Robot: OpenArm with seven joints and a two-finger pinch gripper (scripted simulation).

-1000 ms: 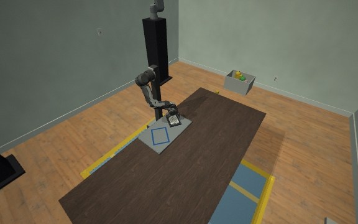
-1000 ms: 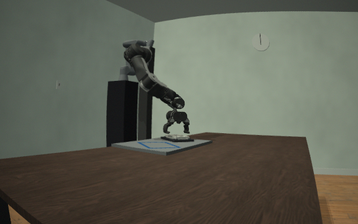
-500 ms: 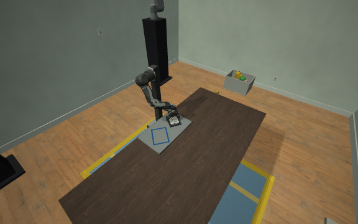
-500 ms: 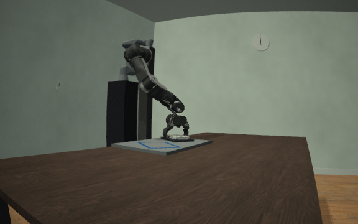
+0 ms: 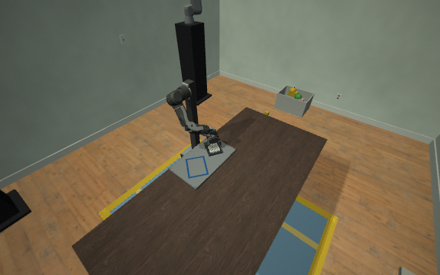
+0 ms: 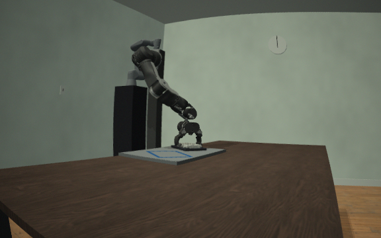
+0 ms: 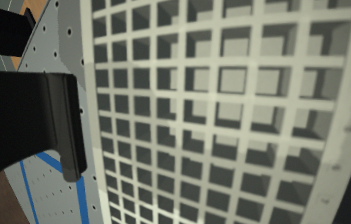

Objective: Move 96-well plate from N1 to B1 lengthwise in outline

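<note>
My hand is right at the white 96-well plate. Also, from my hand: black plate nest 10 mm below.
</note>
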